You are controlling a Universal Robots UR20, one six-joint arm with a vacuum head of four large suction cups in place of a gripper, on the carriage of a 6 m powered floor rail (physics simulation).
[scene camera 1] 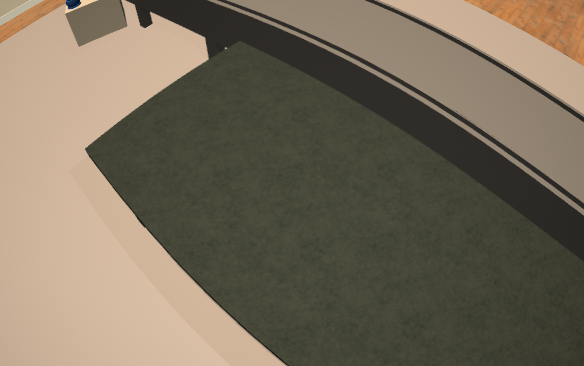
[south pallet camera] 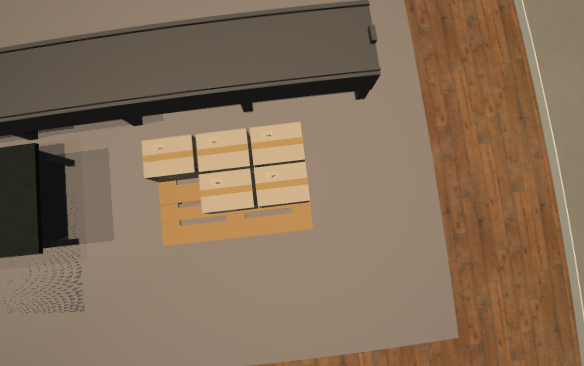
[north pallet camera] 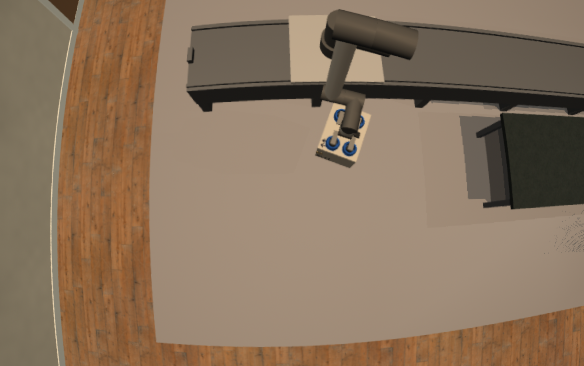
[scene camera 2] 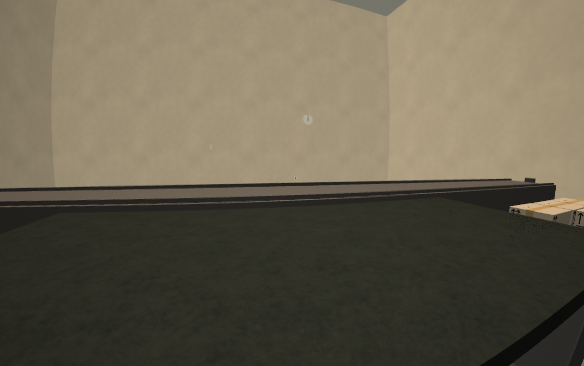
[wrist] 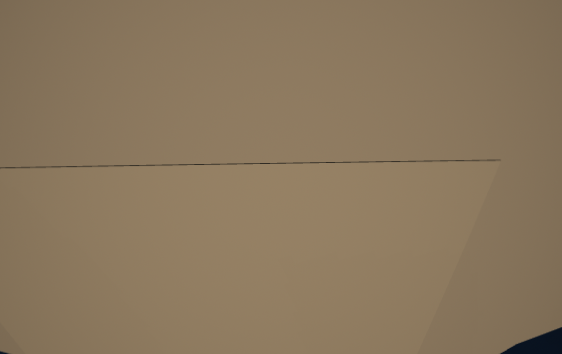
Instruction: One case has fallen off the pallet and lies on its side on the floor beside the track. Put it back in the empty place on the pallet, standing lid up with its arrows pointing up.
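The fallen case hangs under my suction head, beside the track in the north pallet view. A side face with arrow marks is up, so it is still on its side, turned at an angle to the track. My gripper, four blue cups, is pressed on that upper face and holds the case a little above the floor; part of the face is hidden by the wrist. The wooden pallet bears several upright taped cases. Its front left place is empty, with bare slats.
The track runs behind the pallet. The arm stands on its pale carriage. A dark green table stands beside the track, between the held case and the pallet.
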